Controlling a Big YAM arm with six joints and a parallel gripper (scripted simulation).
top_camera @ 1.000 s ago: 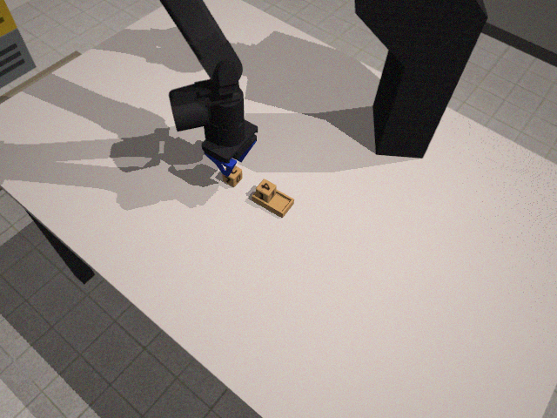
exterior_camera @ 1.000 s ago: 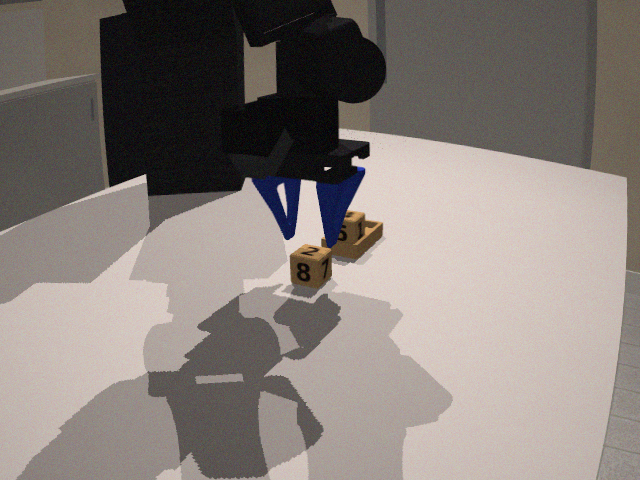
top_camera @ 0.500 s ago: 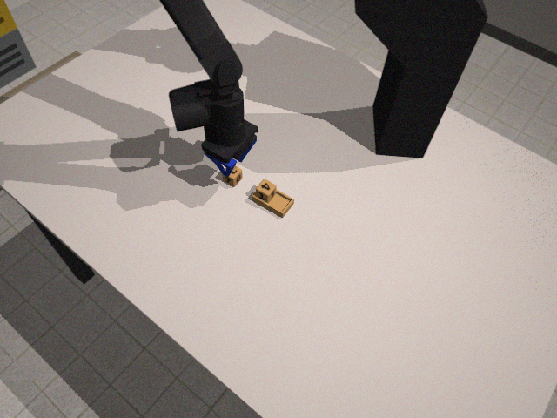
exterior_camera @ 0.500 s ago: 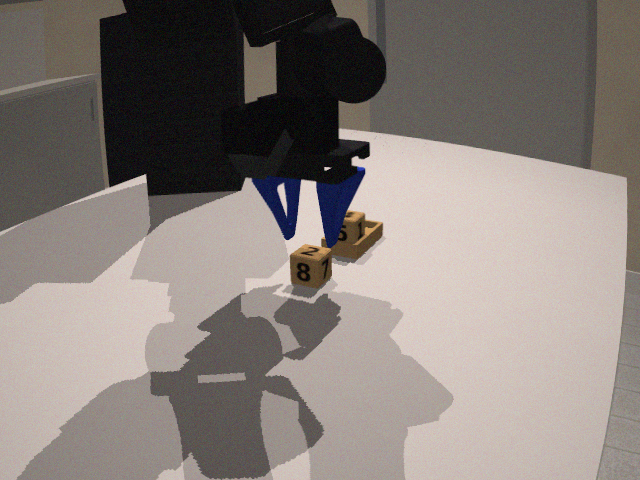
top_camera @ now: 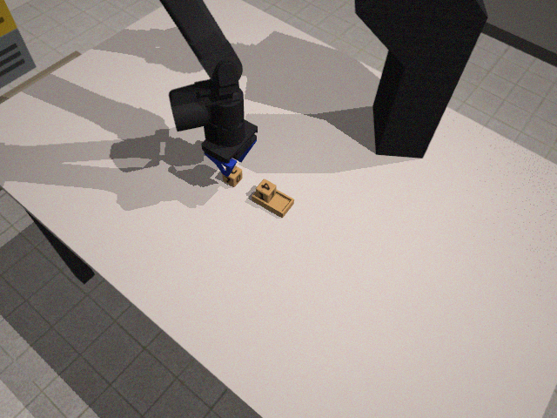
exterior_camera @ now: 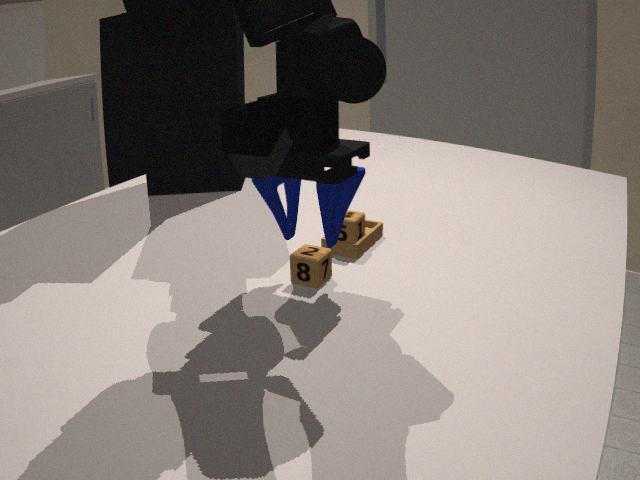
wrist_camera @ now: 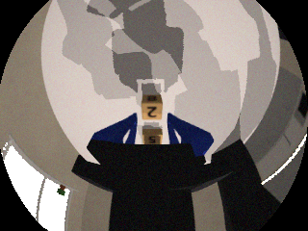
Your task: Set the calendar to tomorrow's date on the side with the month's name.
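My gripper is now 30 mm above the wooden digit cube. The rest, counted from my hand: wooden tray: 100 mm to the left, 40 mm below, 10 mm ahead.
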